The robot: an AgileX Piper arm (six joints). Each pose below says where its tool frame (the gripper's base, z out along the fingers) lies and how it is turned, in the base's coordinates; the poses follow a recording.
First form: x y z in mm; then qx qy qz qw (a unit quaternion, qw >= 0).
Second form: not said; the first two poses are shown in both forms.
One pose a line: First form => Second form
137 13 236 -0.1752 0.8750 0.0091 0.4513 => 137 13 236 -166.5 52.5 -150.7
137 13 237 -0.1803 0.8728 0.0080 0.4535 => 137 13 237 -165.7 52.6 -149.6
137 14 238 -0.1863 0.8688 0.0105 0.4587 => 137 14 238 -165.2 53.2 -148.4
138 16 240 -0.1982 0.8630 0.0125 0.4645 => 138 16 240 -164.0 53.8 -146.0
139 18 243 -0.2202 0.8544 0.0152 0.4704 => 139 18 243 -162.0 54.1 -141.8
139 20 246 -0.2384 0.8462 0.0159 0.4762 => 139 20 246 -159.9 54.4 -138.1
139 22 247 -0.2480 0.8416 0.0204 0.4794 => 139 22 247 -159.3 54.8 -136.4
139 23 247 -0.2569 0.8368 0.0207 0.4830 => 139 23 247 -158.2 55.0 -134.4
